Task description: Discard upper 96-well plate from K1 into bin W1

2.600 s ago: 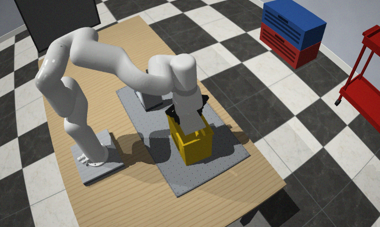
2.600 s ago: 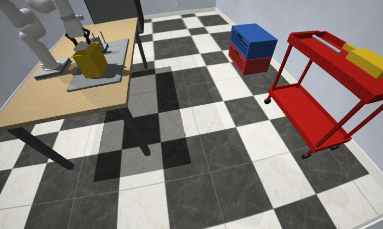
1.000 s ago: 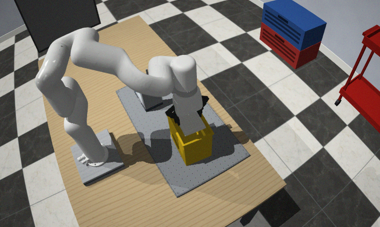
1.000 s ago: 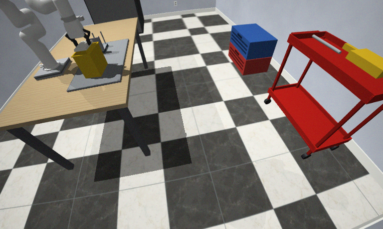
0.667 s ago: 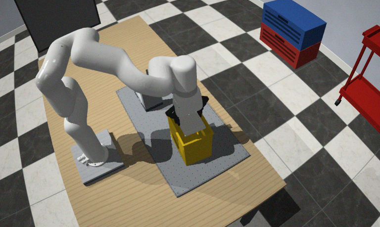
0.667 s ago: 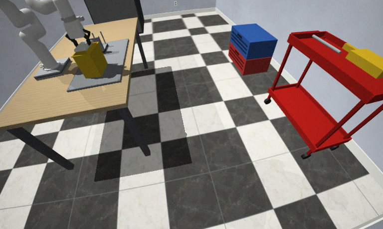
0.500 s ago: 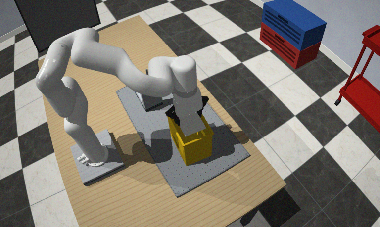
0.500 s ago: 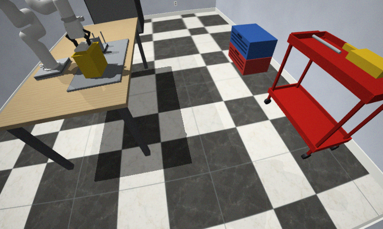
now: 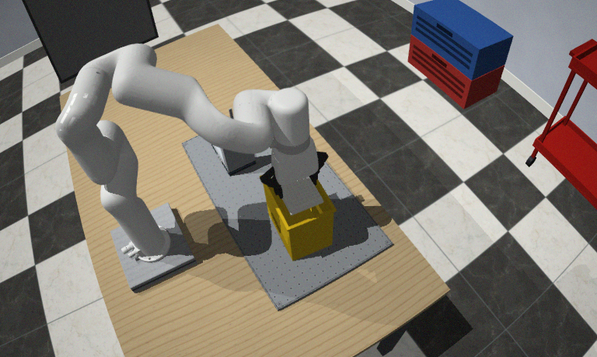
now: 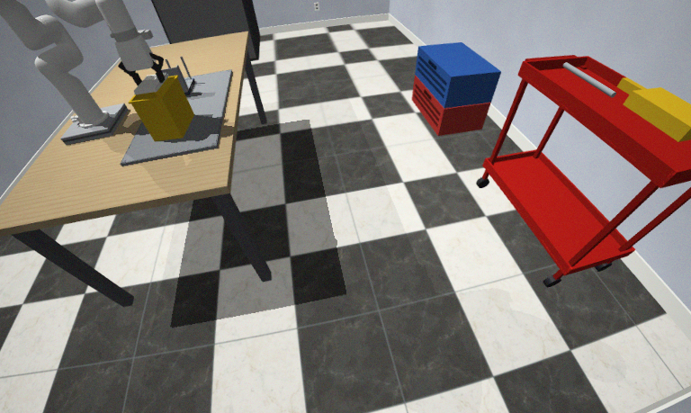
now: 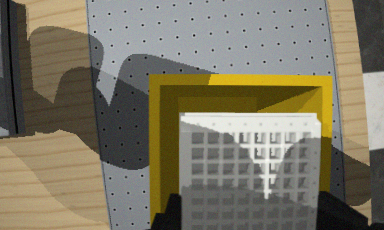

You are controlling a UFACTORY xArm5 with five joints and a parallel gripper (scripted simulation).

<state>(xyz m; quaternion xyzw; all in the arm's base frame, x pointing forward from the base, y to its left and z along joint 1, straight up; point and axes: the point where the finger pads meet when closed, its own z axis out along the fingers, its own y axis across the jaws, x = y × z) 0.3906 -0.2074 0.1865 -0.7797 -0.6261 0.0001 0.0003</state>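
My hand is 1 cm above the white 96-well plate. Round my hand: yellow plastics bin: 12 cm below.
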